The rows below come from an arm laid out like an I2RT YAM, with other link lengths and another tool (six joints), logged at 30 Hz.
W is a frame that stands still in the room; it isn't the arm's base.
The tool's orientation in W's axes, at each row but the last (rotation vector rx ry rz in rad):
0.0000, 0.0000, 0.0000
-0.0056, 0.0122, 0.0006
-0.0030, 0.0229, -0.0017
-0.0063, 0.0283, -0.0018
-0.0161, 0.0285, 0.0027
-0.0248, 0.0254, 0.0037
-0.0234, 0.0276, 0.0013
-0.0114, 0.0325, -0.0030
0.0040, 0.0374, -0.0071
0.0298, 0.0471, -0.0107
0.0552, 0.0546, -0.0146
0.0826, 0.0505, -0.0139
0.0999, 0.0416, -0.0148
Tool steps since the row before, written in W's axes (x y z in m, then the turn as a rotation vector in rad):
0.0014, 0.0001, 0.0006, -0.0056, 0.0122, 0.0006
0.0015, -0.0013, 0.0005, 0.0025, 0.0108, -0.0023
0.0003, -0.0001, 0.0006, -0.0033, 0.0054, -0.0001
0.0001, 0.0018, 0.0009, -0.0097, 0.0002, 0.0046
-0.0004, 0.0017, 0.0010, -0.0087, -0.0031, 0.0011
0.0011, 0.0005, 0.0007, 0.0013, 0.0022, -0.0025
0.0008, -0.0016, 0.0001, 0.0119, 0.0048, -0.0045
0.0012, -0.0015, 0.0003, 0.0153, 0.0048, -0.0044
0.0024, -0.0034, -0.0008, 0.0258, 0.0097, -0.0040
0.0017, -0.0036, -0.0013, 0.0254, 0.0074, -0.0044
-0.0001, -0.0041, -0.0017, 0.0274, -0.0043, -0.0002
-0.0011, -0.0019, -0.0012, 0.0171, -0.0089, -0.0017
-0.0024, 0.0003, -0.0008, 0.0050, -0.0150, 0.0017
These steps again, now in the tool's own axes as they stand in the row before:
0.0014, 0.0001, 0.0006, -0.0056, 0.0122, 0.0006
0.0015, -0.0013, 0.0005, 0.0025, 0.0108, -0.0022
0.0003, -0.0001, 0.0006, -0.0033, 0.0054, -0.0002
0.0001, 0.0018, 0.0009, -0.0098, 0.0002, 0.0043
-0.0004, 0.0017, 0.0010, -0.0087, -0.0031, 0.0008
0.0011, 0.0005, 0.0007, 0.0014, 0.0023, -0.0024
0.0008, -0.0016, 0.0001, 0.0120, 0.0049, -0.0041
0.0012, -0.0015, 0.0003, 0.0154, 0.0049, -0.0038
0.0025, -0.0034, -0.0007, 0.0259, 0.0099, -0.0031
0.0018, -0.0036, -0.0011, 0.0255, 0.0076, -0.0034
0.0000, -0.0042, -0.0015, 0.0274, -0.0039, 0.0015
-0.0010, -0.0020, -0.0011, 0.0173, -0.0087, -0.0001
-0.0024, 0.0002, -0.0009, 0.0051, -0.0147, 0.0034

